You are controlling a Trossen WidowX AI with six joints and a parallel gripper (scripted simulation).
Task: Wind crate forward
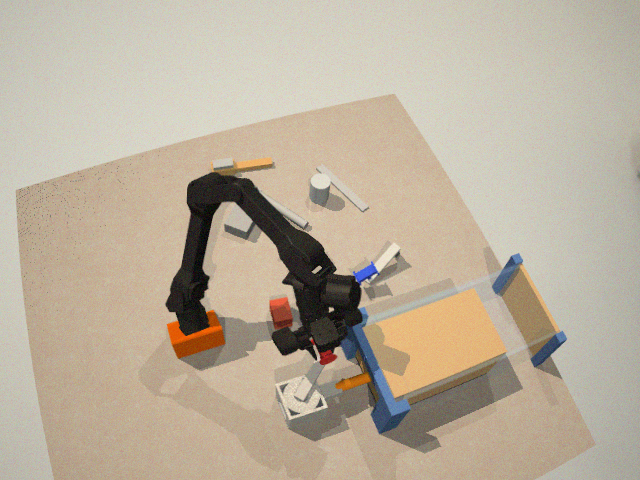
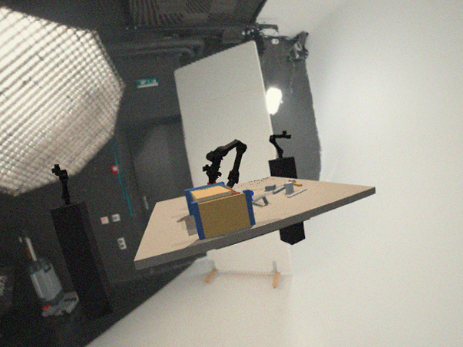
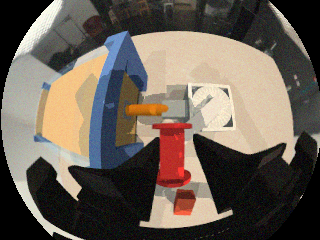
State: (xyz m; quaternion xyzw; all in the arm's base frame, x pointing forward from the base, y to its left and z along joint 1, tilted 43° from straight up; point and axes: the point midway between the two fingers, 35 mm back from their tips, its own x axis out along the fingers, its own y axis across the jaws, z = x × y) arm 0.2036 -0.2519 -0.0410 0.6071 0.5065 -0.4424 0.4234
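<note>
Right now the red knob is 1 cm ahead of my gripper tip, 1 cm to the left of it and 1 cm below it. Round my gripper tip: hand winch (9 cm behind, 5 cm to the right, 11 cm below); then blue steel frame (8 cm ahead, 7 cm to the right, 4 cm below); then red-knobbed winch handle (3 cm behind, 1 cm to the right, 4 cm below).
</note>
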